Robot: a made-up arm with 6 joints. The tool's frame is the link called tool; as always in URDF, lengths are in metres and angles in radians.
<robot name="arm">
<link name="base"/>
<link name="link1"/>
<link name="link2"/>
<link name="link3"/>
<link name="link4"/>
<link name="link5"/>
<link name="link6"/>
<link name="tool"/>
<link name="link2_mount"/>
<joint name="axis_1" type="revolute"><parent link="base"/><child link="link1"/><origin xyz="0.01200 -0.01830 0.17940" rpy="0.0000 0.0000 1.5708"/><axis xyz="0 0 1"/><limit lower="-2.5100" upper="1.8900" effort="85" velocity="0.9"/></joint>
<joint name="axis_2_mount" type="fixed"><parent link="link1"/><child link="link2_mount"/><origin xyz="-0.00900 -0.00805 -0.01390" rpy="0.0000 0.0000 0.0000"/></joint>
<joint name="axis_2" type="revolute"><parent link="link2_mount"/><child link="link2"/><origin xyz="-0.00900 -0.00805 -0.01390" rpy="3.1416 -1.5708 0.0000"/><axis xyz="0 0 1"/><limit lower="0.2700" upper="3.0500" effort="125" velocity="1.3"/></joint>
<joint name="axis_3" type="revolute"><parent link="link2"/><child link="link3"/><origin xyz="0.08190 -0.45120 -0.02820" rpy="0.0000 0.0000 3.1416"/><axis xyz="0 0 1"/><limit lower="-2.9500" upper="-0.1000" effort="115" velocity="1.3"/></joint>
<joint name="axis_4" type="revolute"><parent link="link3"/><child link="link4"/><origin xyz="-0.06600 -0.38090 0.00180" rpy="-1.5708 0.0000 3.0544"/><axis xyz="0 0 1"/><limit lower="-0.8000" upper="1.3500" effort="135" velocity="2.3"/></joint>
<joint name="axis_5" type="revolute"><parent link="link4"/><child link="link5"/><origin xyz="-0.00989 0.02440 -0.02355" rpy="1.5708 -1.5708 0.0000"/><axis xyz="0 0 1"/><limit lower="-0.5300" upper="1.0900" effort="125" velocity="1.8"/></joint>
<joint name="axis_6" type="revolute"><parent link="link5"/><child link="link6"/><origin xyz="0.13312 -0.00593 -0.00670" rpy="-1.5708 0.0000 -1.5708"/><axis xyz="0 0 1"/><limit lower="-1.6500" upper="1.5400" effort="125" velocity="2.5"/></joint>
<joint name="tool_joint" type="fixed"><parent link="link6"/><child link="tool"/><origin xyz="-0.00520 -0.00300 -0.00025" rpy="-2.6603 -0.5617 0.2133"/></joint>
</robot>
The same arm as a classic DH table. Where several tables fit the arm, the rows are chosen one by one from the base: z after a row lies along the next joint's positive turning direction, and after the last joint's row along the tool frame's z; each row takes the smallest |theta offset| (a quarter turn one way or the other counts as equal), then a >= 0, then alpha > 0; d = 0 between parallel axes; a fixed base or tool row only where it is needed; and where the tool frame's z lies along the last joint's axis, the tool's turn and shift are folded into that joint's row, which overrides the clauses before.
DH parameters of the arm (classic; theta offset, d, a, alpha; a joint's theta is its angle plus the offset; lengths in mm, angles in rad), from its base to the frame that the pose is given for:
base (fixed): -0.9904 0.0 21.9 0.0000
axis_1: 0.9904 151.6 16.1 -1.5708
axis_2: 0.1796 0.0 -458.6 0.0000
axis_3: 1.3040 -44.4 -32.6 1.5708
axis_4: 0.0000 361.7 9.9 -1.5708
axis_5: 0.0000 -31.1 -5.9 1.5708
axis_6: -0.5819 126.8 2.7 2.4191
tool (fixed): 2.2050 -8.1 0.0 0.0000
Joint limits (rad, base to tool): -2.5100..1.8900 0.2700..3.0500 -2.9500..-0.1000 -0.8000..1.3500 -0.5300..1.0900 -1.6500..1.5400

